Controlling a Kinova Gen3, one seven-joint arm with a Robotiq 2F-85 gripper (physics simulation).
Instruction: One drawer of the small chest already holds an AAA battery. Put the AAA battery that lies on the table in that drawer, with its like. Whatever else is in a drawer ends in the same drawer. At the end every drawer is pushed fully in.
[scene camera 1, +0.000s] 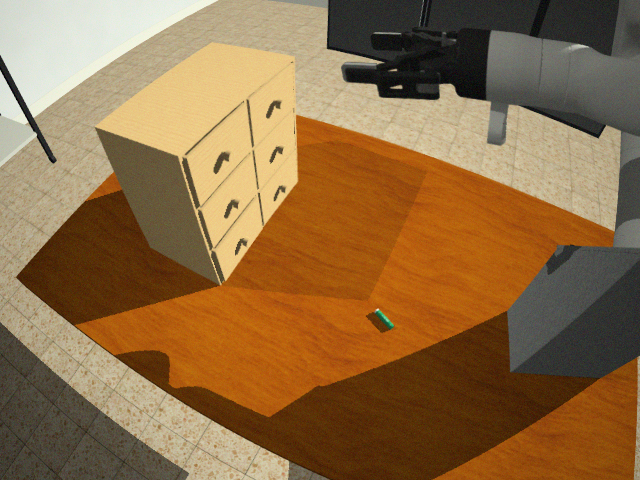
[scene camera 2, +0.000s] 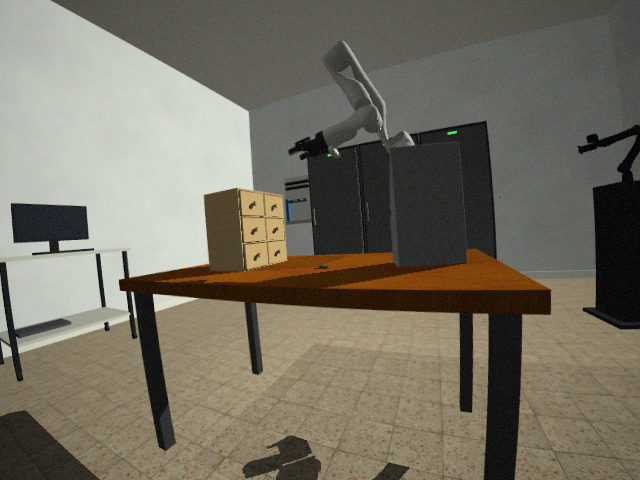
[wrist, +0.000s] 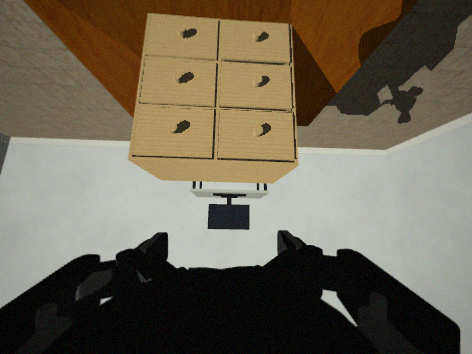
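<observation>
The AAA battery (scene camera 1: 384, 318) (scene camera 2: 323, 267), green with a pale end, lies on the table (scene camera 1: 330, 356) (scene camera 2: 351, 297) in front of the chest. It does not show in the wrist view. The small wooden chest (scene camera 1: 191, 93) (scene camera 2: 223, 229) (wrist: 215, 170) has two columns of three drawers, each with a small handle. All the drawers look closed, with fronts about flush; their contents are hidden. My gripper (scene camera 1: 360, 55) (scene camera 2: 297, 153) (wrist: 223, 243) is open and empty. It is high up, in front of the chest and apart from it, pointing toward the chest side.
A tall grey block (scene camera 1: 573, 310) (scene camera 2: 429, 206) stands on the table, to the right of the battery in both scene views. Black cabinets (scene camera 2: 336, 201) stand behind the table. A monitor (scene camera 2: 49, 223) (wrist: 228, 216) stands on a side table beyond the chest.
</observation>
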